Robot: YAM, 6 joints.
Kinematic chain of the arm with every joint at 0, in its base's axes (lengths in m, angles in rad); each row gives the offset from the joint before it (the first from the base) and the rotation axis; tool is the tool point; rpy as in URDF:
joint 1: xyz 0 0 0.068 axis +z
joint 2: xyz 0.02 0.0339 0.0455 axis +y
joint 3: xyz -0.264 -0.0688 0 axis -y
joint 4: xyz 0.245 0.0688 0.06 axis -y
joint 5: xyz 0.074 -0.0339 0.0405 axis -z
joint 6: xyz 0.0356 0 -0.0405 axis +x
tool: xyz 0 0 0 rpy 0 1.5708 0
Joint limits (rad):
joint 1: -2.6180..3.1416
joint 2: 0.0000..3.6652
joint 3: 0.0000..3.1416
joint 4: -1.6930..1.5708
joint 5: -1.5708..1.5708
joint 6: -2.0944..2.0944
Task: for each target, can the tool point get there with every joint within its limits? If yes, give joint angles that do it. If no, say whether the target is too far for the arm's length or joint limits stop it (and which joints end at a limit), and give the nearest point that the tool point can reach.
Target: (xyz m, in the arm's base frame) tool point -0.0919 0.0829 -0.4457
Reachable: no: joint limits stop it (at a limit: joint 2) | nearest point -0.1092 0.0985 -0.3658 | short by 0.083 m
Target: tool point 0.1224 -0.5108 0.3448
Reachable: yes | joints -1.3994 2.3733 2.4815 -0.5683 -1.2214 -0.5484
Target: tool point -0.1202 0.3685 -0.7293
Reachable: no: too far | nearest point -0.0986 0.3024 -0.3736 | short by 0.362 m
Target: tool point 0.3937 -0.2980 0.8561
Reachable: no: too far | nearest point 0.2843 -0.2152 0.6411 | short by 0.255 m
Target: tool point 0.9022 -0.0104 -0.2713
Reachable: no: too far | nearest point 0.5936 -0.0068 -0.1367 | short by 0.337 m
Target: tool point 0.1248 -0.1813 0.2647
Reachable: yes | joints -1.0889 1.0155 0.4626 0.5982 -0.8401 1.3457
